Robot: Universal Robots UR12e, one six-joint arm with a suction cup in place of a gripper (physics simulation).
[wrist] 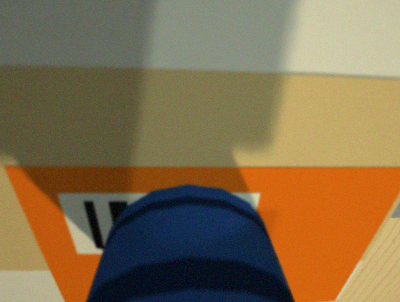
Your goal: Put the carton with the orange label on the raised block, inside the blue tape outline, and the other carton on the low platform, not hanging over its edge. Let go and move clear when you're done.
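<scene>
The carton with the orange label (pixel 320 220) fills much of the wrist view. Its orange label bears a white patch with black bars, left of and partly behind my blue suction cup. My suction cup (pixel 189 192) reaches up from the bottom edge, over the label and very close to it or touching it. A dark fold shows across the cup's bellows. The contact rim is hidden, so whether suction holds the carton does not show. The other carton, the raised block with its blue tape outline and the low platform cannot be made out.
A wood-grain surface (pixel 375 280) shows past the carton at the lower right, with a bit of grey above it. A pale band (pixel 350 35) runs across the top, and a broad shadow falls over the left and middle.
</scene>
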